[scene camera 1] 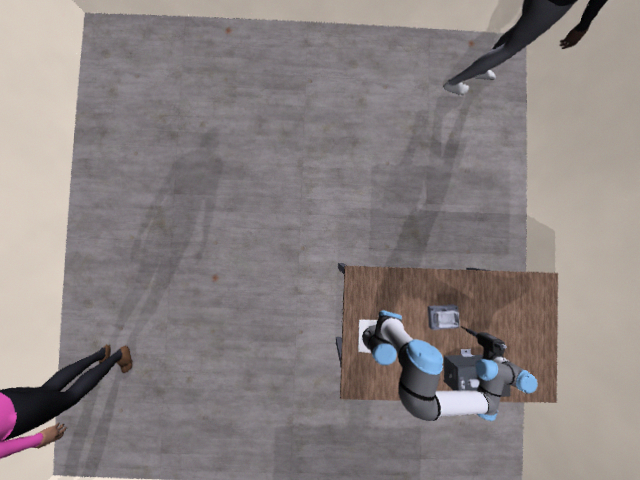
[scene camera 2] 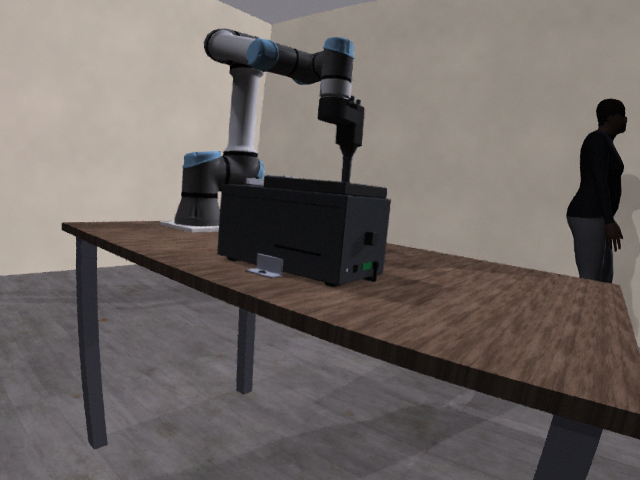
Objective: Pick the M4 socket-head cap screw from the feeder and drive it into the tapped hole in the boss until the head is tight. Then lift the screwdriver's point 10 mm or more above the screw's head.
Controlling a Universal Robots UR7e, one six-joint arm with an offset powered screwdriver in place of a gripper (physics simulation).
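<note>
The screwdriver (scene camera 1: 461,327) is my tool. In scene camera 1 its dark body slants and its thin bit ends beside the lower right edge of a grey block (scene camera 1: 433,318) with a lighter recessed top, which may be the part with the boss. In scene camera 2 the screwdriver hangs upright and its lower shaft goes out of sight behind the black feeder box (scene camera 2: 284,227) (scene camera 1: 453,369). The height of the point over the block cannot be told. The M4 screw, the tapped hole and whatever is on the bit are too small or hidden to make out.
The arm reaches from its white base plate (scene camera 1: 363,343) (scene camera 2: 193,228) over the wooden table (scene camera 1: 532,310) (scene camera 2: 491,310). A small bracket (scene camera 2: 269,264) stands before the feeder. A person in black (scene camera 1: 527,36) (scene camera 2: 594,180) and one in pink (scene camera 1: 31,439) are off the table.
</note>
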